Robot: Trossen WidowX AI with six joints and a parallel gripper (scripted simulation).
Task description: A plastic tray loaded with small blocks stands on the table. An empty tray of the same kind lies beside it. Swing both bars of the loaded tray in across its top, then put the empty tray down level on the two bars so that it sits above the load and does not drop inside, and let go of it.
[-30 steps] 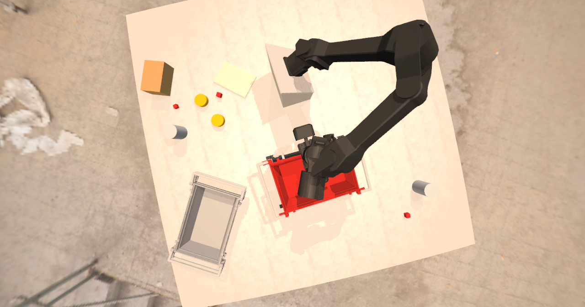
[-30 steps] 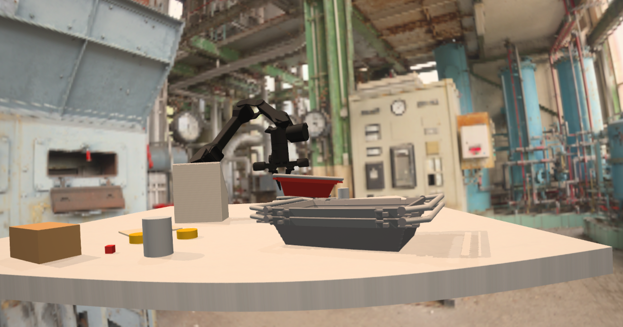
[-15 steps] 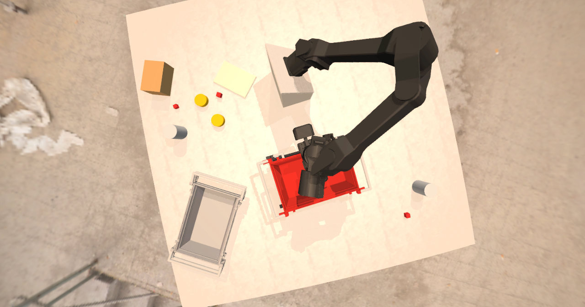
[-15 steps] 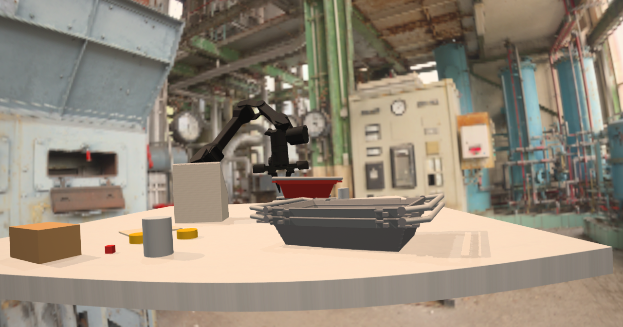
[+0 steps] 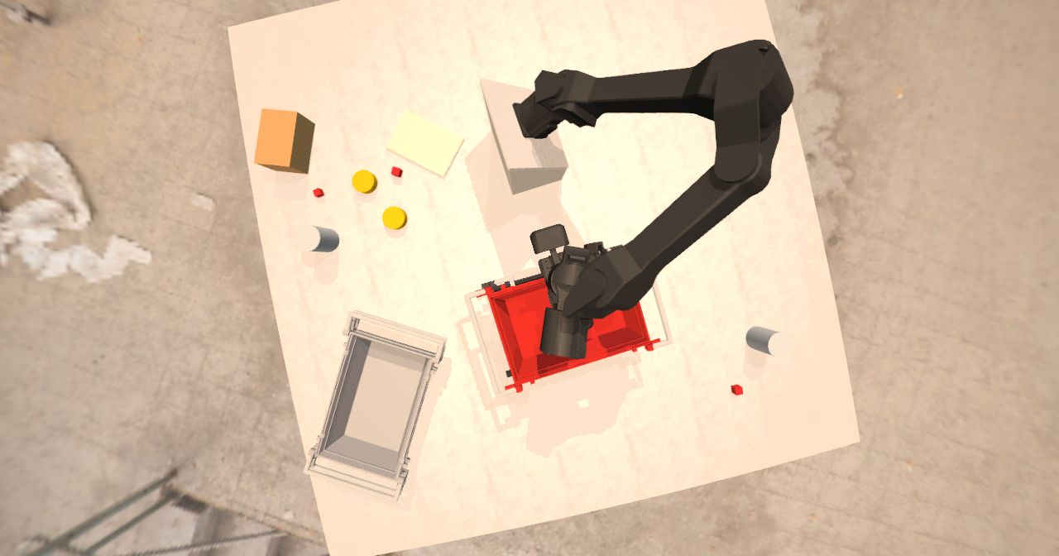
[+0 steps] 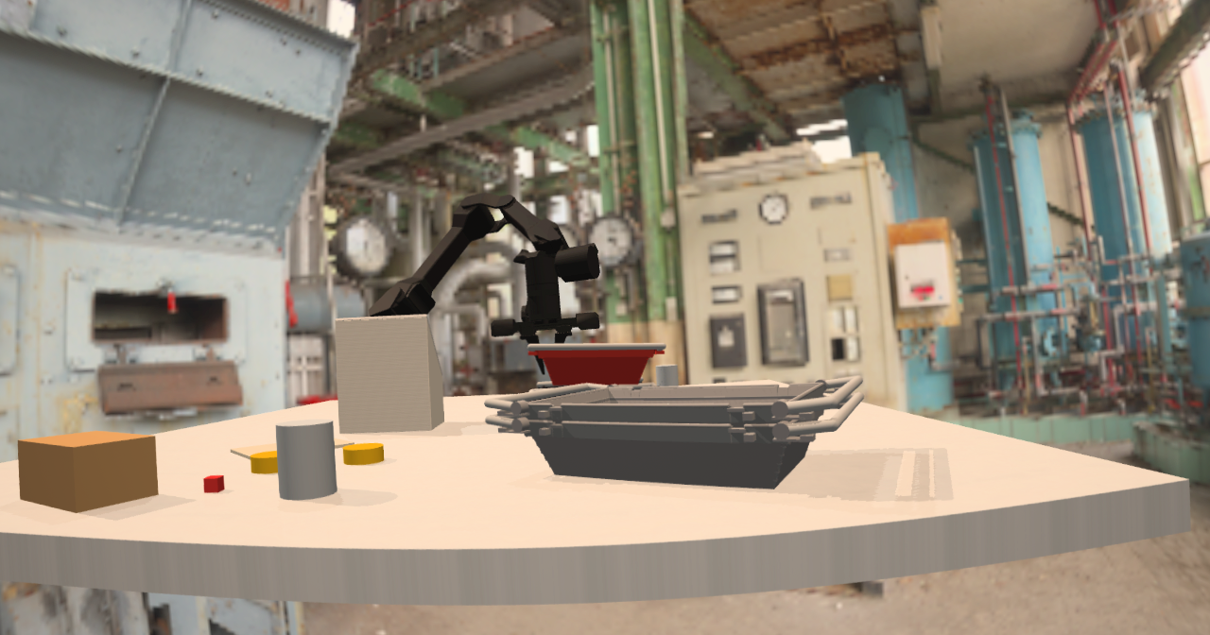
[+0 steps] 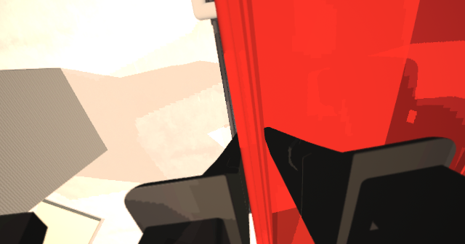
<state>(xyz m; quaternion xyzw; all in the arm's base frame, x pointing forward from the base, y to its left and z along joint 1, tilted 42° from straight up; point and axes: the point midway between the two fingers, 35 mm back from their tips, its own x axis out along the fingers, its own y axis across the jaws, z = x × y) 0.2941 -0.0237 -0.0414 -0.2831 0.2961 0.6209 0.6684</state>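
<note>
My gripper tip is now 8 cm short of the red tray and 3 cm below it. Also, from my gripper tip: pale flat plate 38 cm behind, 17 cm to the right, 8 cm below; then orange box 48 cm behind, 47 cm to the right, 5 cm below.
</note>
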